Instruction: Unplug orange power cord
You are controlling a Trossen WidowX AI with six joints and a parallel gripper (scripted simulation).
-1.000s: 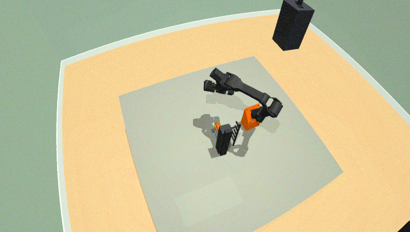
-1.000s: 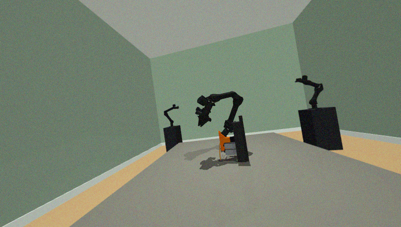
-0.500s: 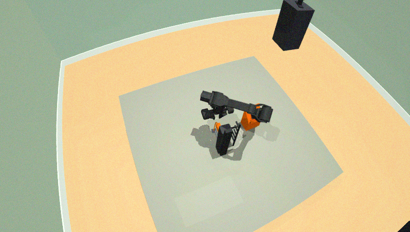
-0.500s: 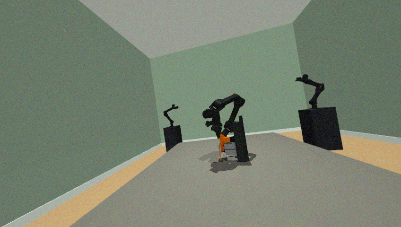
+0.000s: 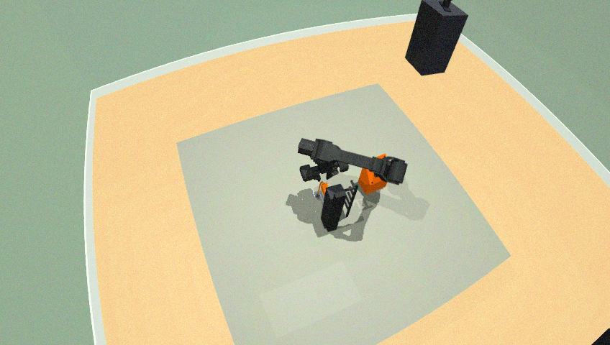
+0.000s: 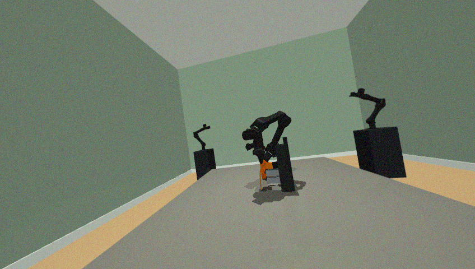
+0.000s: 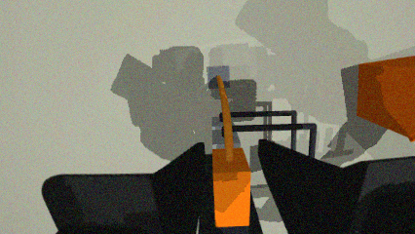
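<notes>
The orange plug is 60 mm to the left of my gripper tip and 10 mm below it. Round my gripper tip: dark upright block (10 mm ahead, 160 mm to the left, 10 mm below).
</notes>
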